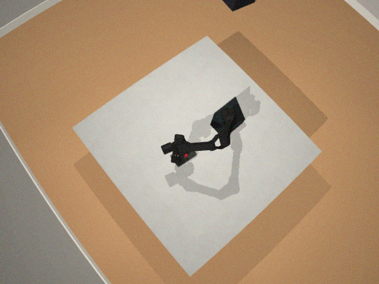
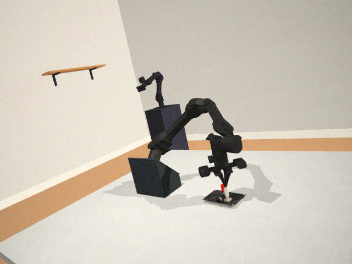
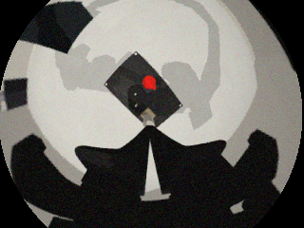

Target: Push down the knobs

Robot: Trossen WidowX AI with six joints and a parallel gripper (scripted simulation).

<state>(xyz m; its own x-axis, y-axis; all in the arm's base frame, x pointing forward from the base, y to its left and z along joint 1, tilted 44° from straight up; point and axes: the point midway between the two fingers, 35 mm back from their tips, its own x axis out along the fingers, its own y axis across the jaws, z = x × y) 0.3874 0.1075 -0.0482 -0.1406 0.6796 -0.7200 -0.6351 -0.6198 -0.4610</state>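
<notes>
The white knob lies 30 mm below my gripper tip. Round my gripper tip: red knob (50 mm behind, 40 mm to the left, 30 mm below).
</notes>
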